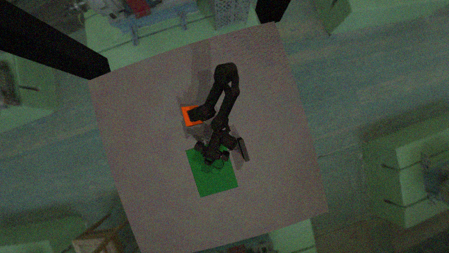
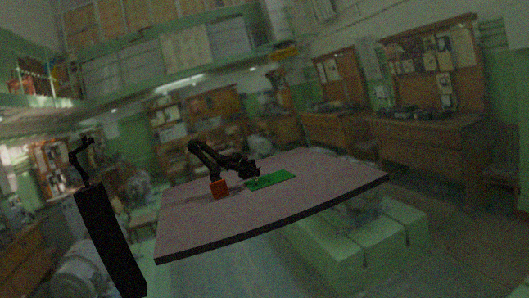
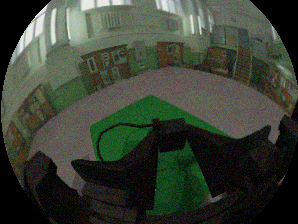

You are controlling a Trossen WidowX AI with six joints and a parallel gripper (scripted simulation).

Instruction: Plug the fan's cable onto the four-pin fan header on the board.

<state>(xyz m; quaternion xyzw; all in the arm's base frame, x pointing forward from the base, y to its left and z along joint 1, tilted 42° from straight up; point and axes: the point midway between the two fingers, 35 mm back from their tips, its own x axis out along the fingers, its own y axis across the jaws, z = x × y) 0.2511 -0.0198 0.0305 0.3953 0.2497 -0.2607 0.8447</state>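
The green board lies 60 mm ahead of my gripper tip and 90 mm below it. From my gripper tip the other things lie so: dark fan plug (10 mm below); dark fan (10 mm behind, 200 mm to the left, 20 mm below).
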